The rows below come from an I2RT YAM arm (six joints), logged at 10 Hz.
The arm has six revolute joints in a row. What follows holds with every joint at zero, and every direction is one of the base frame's. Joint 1 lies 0.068 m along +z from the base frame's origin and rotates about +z. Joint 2 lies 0.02 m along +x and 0.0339 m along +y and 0.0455 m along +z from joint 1 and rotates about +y. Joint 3 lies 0.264 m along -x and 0.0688 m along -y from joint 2 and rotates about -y. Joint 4 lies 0.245 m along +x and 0.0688 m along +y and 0.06 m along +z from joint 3 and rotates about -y. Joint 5 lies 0.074 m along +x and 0.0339 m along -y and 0.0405 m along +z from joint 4 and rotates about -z. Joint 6 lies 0.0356 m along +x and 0.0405 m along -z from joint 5 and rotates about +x. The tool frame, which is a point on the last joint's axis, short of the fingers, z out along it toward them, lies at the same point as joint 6; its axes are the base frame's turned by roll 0, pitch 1.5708 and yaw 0 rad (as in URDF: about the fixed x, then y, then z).
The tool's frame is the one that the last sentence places.
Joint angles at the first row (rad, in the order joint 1, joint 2, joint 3, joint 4, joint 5, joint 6):
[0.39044 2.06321 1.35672 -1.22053 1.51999 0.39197]
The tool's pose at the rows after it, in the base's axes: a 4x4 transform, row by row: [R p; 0 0 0 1], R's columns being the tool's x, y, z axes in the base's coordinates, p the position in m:
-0.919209, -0.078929, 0.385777, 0.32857; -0.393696, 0.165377, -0.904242, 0.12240; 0.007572, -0.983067, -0.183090, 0.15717; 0, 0, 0, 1
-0.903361, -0.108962, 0.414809, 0.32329; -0.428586, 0.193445, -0.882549, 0.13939; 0.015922, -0.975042, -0.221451, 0.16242; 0, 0, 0, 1
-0.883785, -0.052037, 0.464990, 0.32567; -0.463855, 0.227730, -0.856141, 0.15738; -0.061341, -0.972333, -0.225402, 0.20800; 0, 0, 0, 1
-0.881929, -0.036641, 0.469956, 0.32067; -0.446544, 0.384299, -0.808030, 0.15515; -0.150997, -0.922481, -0.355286, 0.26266; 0, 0, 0, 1
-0.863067, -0.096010, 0.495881, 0.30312; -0.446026, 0.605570, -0.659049, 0.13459; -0.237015, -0.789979, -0.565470, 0.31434; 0, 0, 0, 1
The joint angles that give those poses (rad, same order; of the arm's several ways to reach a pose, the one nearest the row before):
[0.45644 2.06282 1.36549 -1.15151 1.37922 0.27525]
[0.50563 2.06014 1.38989 -1.18422 1.33803 0.27478]
[0.54608 2.01248 1.51694 -1.28195 1.33841 0.27523]
[0.54417 1.90565 1.61151 -1.32234 1.20718 0.21112]
[0.50565 1.72865 1.61880 -1.26099 0.95579 0.04826]

